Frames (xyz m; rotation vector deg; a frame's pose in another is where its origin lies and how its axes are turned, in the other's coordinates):
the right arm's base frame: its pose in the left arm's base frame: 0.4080 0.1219 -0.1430 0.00 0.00 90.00
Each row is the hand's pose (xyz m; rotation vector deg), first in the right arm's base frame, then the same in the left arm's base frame.
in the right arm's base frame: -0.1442 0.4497 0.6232 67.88 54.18 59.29
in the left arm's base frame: -0.0417 -0.0223 0.4802 12.30 109.57 125.45
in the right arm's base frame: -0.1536 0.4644 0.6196 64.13 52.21 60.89
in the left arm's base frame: -0.0564 -0.0317 0.4766 10.77 105.09 129.19
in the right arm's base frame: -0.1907 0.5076 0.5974 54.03 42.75 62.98
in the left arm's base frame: -0.0996 -0.0688 0.4544 10.30 88.37 137.91
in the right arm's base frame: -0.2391 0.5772 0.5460 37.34 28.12 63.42
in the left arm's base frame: -0.1692 -0.1172 0.4030 8.48 60.20 146.54
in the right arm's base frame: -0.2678 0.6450 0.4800 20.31 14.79 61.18
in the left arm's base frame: -0.2370 -0.1459 0.3370 5.06 32.18 149.22
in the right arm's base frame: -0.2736 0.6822 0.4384 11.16 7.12 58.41
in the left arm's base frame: -0.2742 -0.1517 0.2954 3.68 16.65 147.87
